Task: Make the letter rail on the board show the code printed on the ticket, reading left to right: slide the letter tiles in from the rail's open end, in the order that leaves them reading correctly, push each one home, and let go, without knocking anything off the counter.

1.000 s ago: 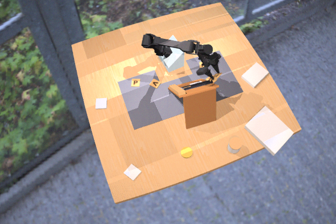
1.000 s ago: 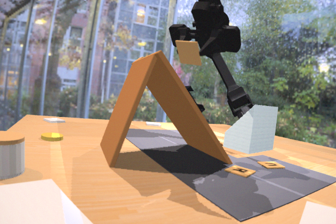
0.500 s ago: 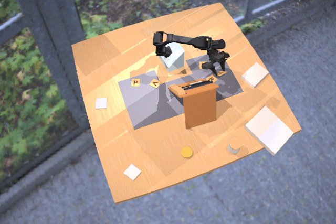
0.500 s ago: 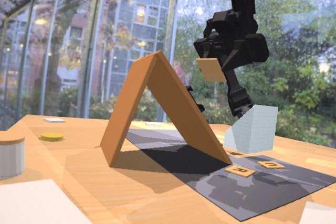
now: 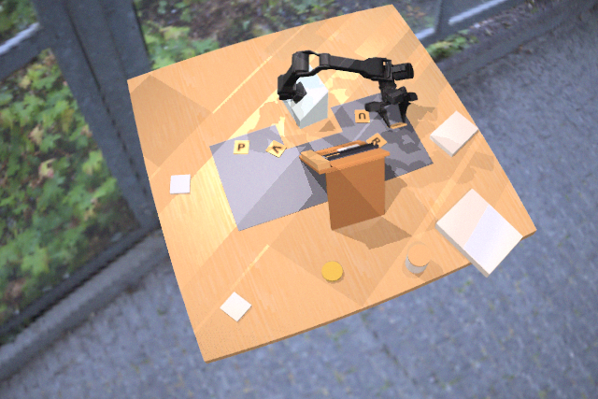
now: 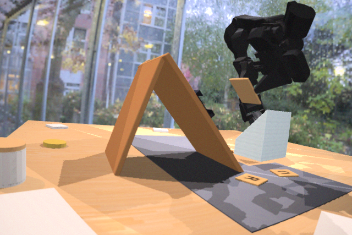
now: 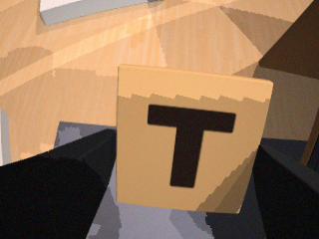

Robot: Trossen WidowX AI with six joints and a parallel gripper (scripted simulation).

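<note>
Right now the white ticket is 50 mm behind my gripper tip, 160 mm to the right of it and 110 mm below it. The rest, counted from my gripper tip: t tile: right at my gripper tip; grey mat: 150 mm behind, 230 mm to the right, 200 mm below.
</note>
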